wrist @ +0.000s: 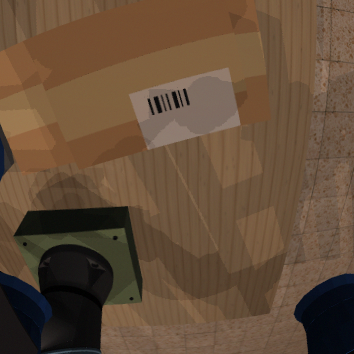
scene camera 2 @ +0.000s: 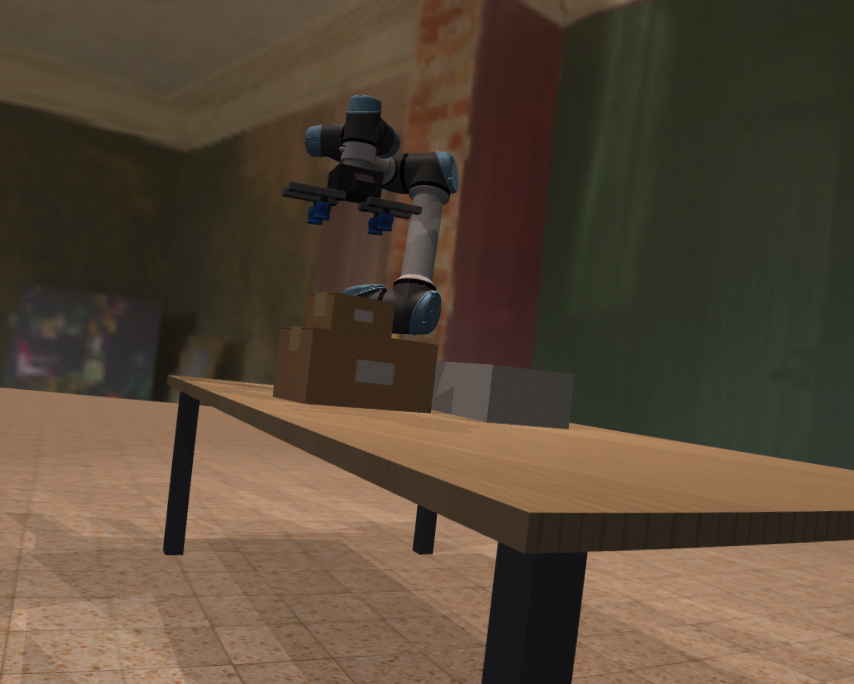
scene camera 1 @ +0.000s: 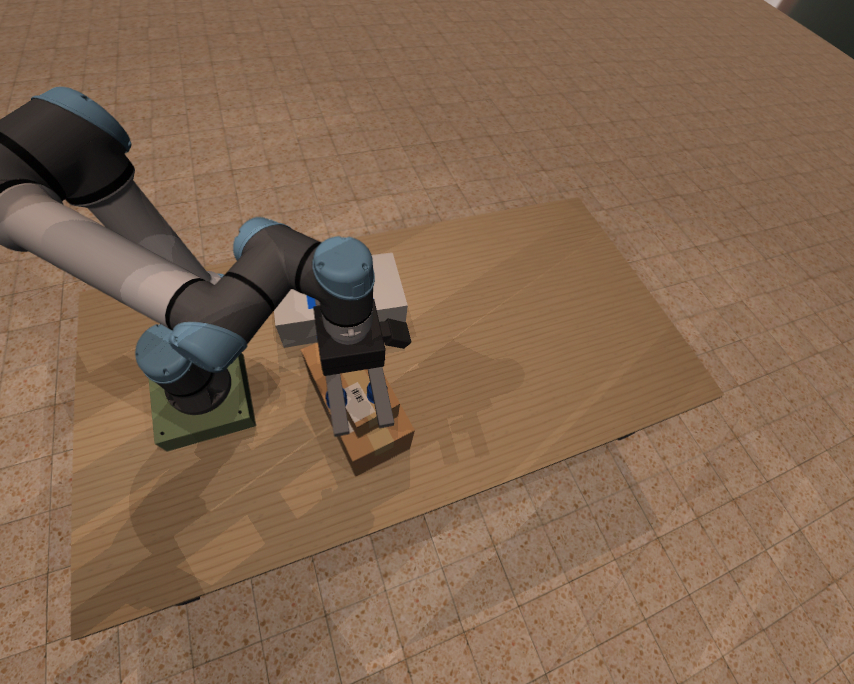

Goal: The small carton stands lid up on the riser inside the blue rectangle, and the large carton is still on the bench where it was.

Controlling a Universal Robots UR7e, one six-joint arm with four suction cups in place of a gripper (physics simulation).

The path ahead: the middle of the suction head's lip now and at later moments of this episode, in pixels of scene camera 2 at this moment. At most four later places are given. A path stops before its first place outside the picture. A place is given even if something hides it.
My suction head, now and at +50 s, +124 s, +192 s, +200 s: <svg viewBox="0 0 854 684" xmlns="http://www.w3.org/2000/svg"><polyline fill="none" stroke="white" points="349,220 365,203 455,231 522,344 520,364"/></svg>. At the last of these places it is stuck to a grey riser.
